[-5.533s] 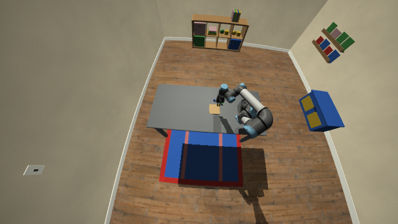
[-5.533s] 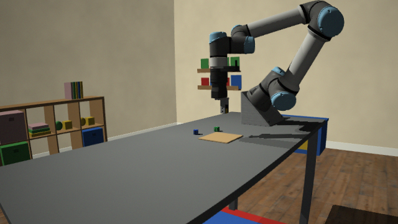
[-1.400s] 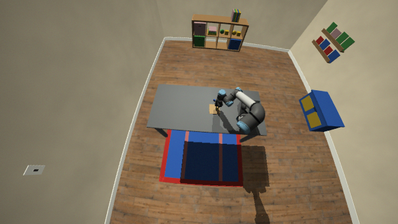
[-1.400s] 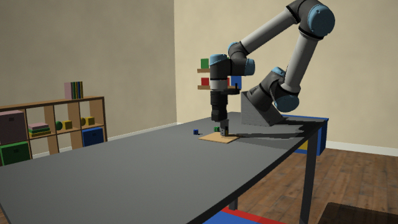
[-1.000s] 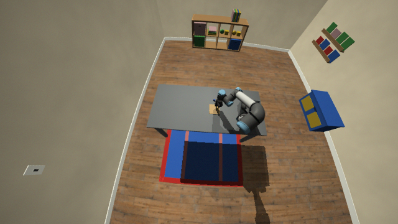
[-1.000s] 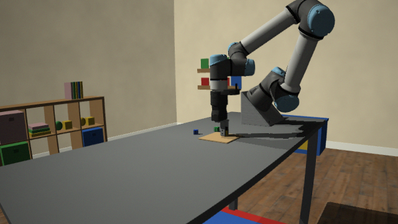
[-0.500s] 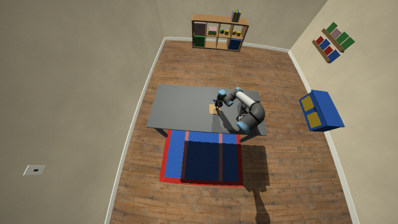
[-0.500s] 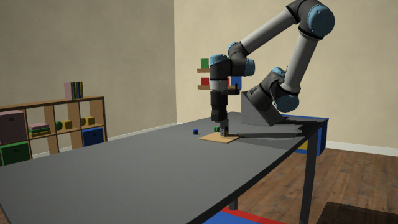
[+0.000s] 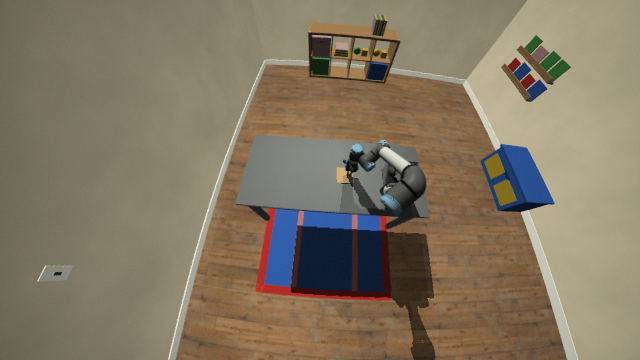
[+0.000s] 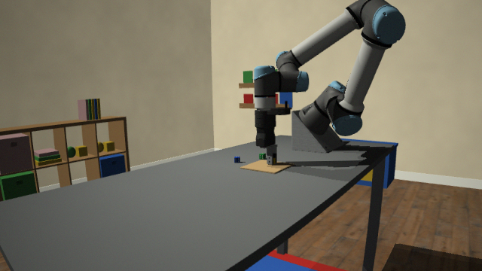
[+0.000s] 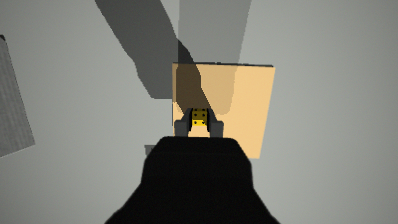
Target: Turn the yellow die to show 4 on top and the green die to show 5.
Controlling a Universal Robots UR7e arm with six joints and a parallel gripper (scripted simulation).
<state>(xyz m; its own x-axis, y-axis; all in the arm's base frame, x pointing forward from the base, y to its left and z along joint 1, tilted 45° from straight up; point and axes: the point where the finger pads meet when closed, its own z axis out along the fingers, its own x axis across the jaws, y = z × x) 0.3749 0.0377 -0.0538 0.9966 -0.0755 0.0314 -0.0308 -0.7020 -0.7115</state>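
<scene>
Now: hand 1 cm above the yellow die. The rest, counted from my hand: tan mat 3 cm ahead, 2 cm below; then blue die 2 cm ahead, 14 cm to the right, 1 cm below; then green die 7 cm behind, 8 cm to the right, 1 cm below.
</scene>
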